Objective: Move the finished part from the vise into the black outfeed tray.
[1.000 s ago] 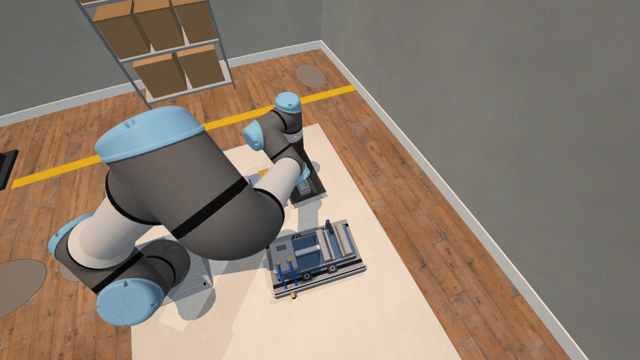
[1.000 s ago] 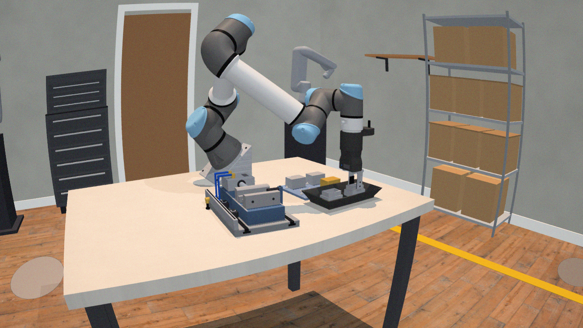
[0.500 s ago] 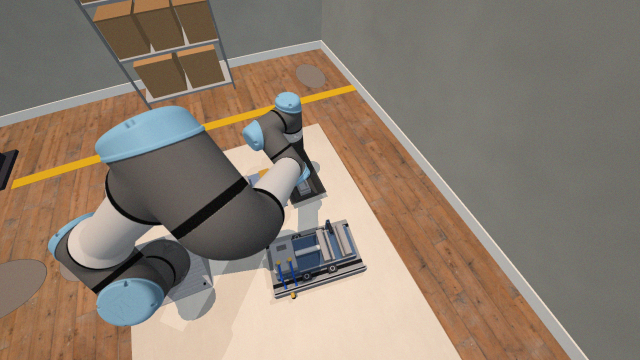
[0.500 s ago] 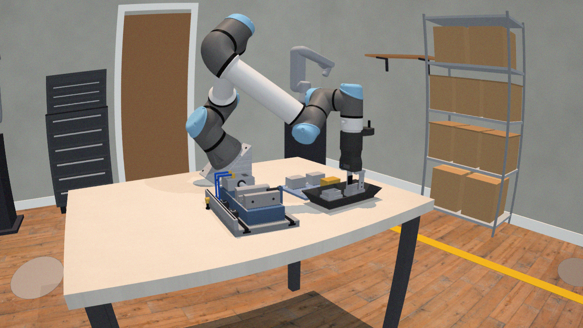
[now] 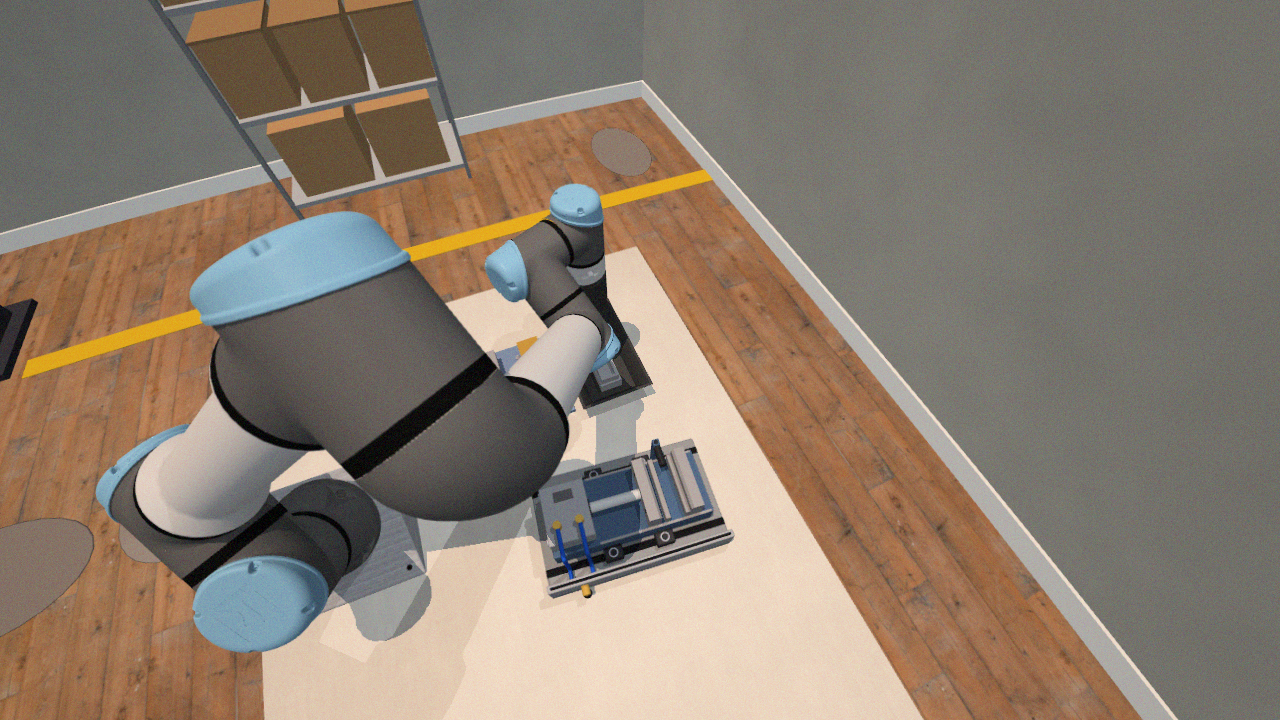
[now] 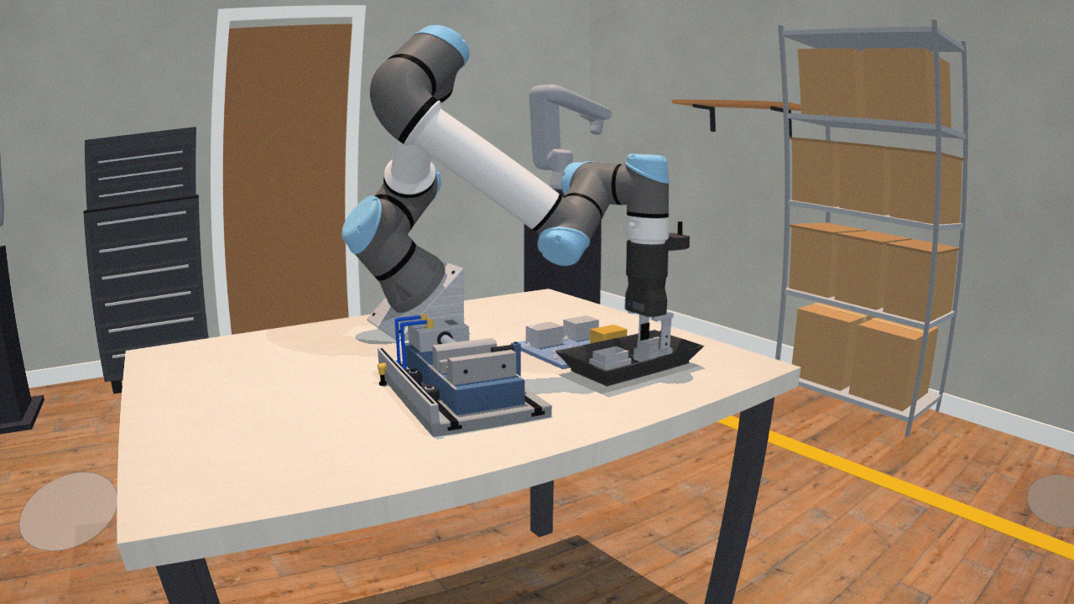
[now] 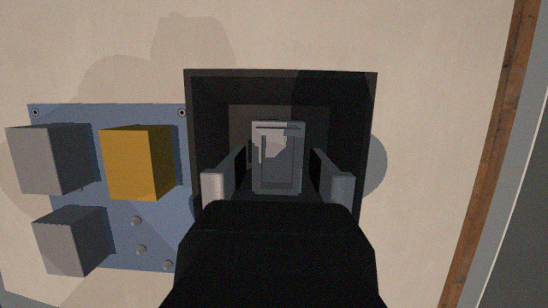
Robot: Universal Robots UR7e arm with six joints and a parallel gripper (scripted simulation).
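Right now the yellow block is 120 mm behind my hand, 30 mm below it and 10 mm to the right of it. Round my hand: grey actuator box: 350 mm to the right, 160 mm behind, 20 mm above.
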